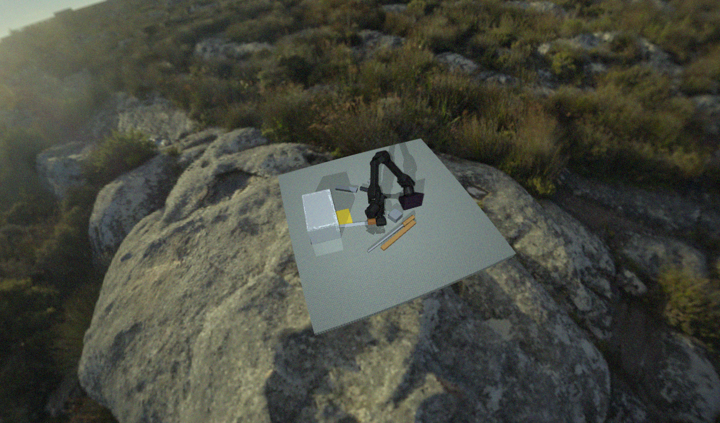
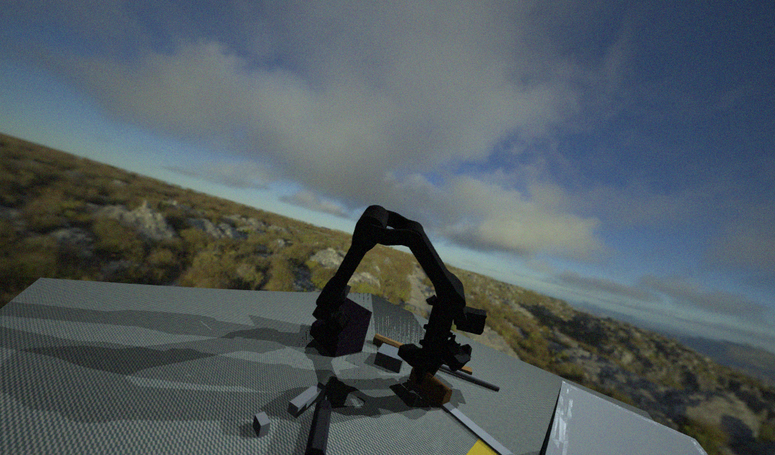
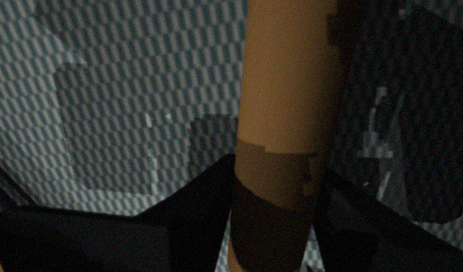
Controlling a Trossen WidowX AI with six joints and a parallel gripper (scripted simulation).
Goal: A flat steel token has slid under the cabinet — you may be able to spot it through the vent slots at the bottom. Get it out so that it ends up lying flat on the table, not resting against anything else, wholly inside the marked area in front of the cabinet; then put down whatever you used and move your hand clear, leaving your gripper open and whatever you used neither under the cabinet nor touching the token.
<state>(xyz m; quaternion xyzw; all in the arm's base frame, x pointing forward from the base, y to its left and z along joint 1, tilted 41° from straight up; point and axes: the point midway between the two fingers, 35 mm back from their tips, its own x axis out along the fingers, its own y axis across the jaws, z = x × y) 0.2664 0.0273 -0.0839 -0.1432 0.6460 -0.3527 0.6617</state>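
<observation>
Now: gripper tip 110 mm past the grey block, 10 mm to the right of it and 10 mm below it. From my gripper tip the other things lie so: grey bar 270 mm to the right, 110 mm behind; small grey cube 370 mm to the right, 100 mm behind; wooden stick 150 mm to the left, 70 mm behind.
</observation>
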